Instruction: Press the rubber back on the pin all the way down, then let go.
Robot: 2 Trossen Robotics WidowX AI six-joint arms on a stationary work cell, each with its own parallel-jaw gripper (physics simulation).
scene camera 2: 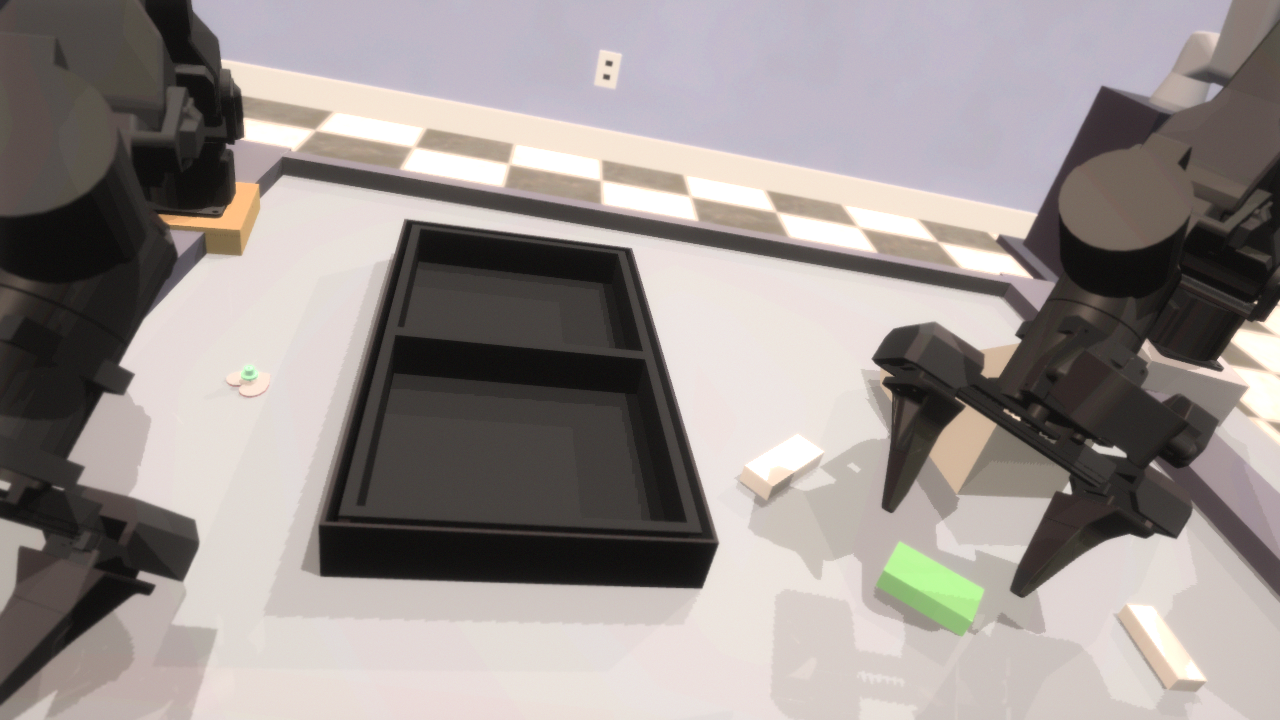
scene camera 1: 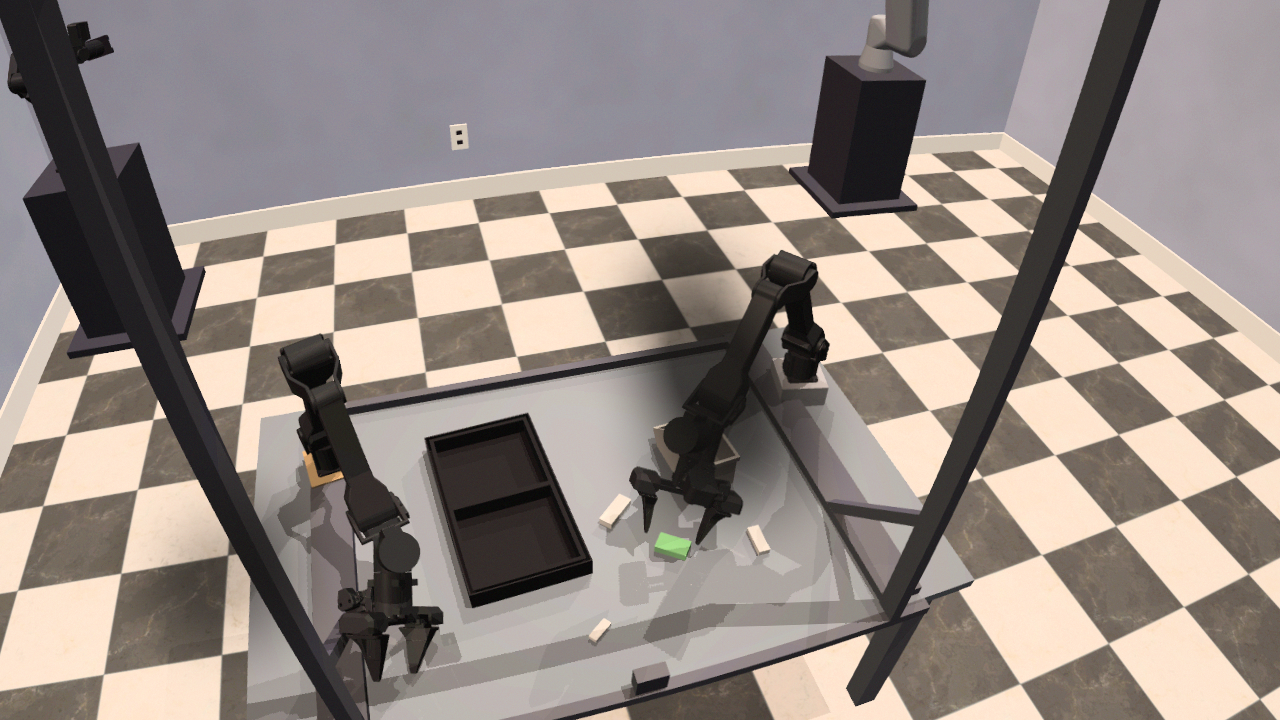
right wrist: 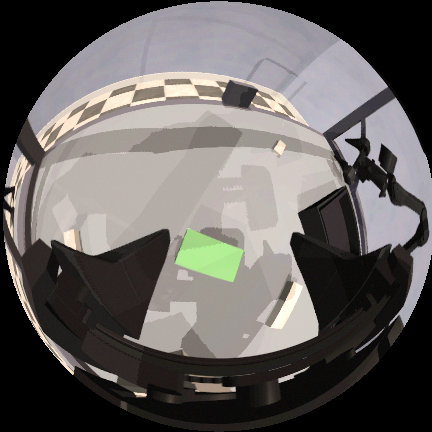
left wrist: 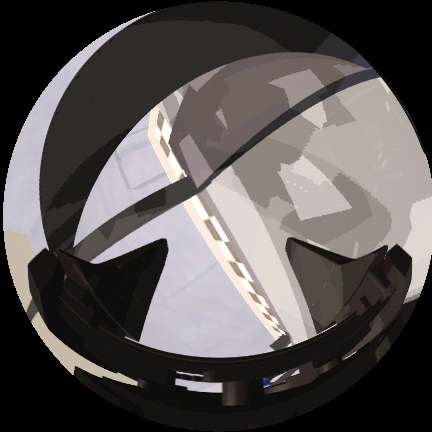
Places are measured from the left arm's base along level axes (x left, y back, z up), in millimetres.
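Pixels of known places: left gripper, fingertip midpoint: (scene camera 1: 395,677) (right wrist: 339,147) (left wrist: 228,244); right gripper, fingertip midpoint: (scene camera 2: 951,553) (scene camera 1: 671,538) (right wrist: 233,237); left arm's base at its link origin: (scene camera 2: 187,200) (scene camera 1: 331,461); right arm's base at its link origin: (scene camera 2: 1178,348) (scene camera 1: 800,372).
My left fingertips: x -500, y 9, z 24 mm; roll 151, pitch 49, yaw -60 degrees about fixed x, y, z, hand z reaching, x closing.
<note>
For each thing: its middle in the pictures, then the offset to it from my left fingertips.
- small pinkish pin at the middle of its body: (scene camera 2: 249,374) dx +271, dy -93, dz -44 mm
- green block at the middle of its body: (scene camera 2: 929,587) (right wrist: 208,256) (scene camera 1: 672,546) dx +59, dy -506, dz -41 mm
- black two-compartment tray at the middle of its body: (scene camera 2: 521,364) (scene camera 1: 502,501) (right wrist: 345,274) dx +273, dy -276, dz -29 mm
- beige box at the middle of its body: (scene camera 2: 976,399) (right wrist: 186,395) (scene camera 1: 694,449) dx +220, dy -643, dz -13 mm
- dark block at the middle of its body: (scene camera 1: 650,678) (right wrist: 239,93) (left wrist: 280,343) dx -154, dy -343, dz -17 mm
A small pinkish pin (scene camera 2: 255,386) with a green rubber back (scene camera 2: 248,372) on top lies on the table left of the black tray in scene camera 2. How far down the back sits is too small to tell. The pin does not show in scene camera 1. My left gripper (scene camera 1: 396,673) (left wrist: 228,244) is open and empty over the front left of the table, apart from the pin; part of it shows in scene camera 2. My right gripper (scene camera 1: 674,536) (scene camera 2: 954,551) (right wrist: 233,237) is open and empty above a green block (scene camera 1: 672,548) (scene camera 2: 930,589) (right wrist: 209,256), far from the pin.
The black two-compartment tray (scene camera 1: 577,569) (scene camera 2: 519,557) stands between the arms. Cream blocks (scene camera 1: 614,511) (scene camera 1: 758,540) (scene camera 1: 599,630) lie right and in front of it. A beige box (scene camera 2: 971,456) stands behind the right gripper. A dark block (scene camera 1: 650,677) is at the front edge.
</note>
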